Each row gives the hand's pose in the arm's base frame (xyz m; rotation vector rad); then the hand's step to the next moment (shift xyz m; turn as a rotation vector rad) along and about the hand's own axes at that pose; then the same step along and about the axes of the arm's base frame.
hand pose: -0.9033 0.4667 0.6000 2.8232 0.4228 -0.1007
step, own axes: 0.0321 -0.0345 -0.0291 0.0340 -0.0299 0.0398
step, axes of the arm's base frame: 0.0212 0.0489 0.0151 0.0225 0.0253 -0.0498
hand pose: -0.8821 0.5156 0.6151 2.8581 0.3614 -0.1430
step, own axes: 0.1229 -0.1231 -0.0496 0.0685 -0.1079 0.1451
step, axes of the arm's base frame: 0.0901 0.1568 0.0024 0.0289 0.0785 -0.1743
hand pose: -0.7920 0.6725 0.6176 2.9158 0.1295 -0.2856
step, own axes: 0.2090 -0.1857 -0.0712 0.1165 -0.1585 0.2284
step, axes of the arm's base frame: 0.1974 0.2102 -0.0104 0.0552 0.1131 -0.2739
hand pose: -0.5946 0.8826 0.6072 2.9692 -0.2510 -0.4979
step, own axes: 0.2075 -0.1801 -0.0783 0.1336 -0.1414 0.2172
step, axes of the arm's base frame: 0.2452 0.1456 -0.0176 0.0725 0.0943 -0.2662
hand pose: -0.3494 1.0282 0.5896 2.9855 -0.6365 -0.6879
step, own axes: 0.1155 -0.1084 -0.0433 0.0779 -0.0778 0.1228
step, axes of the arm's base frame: 0.1548 0.0509 -0.0200 0.0421 0.0504 -0.1513
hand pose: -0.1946 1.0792 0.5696 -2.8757 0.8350 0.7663
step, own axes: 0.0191 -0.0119 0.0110 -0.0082 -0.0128 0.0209
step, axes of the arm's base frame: 0.0152 0.0028 -0.0197 -0.0088 0.0187 -0.0155
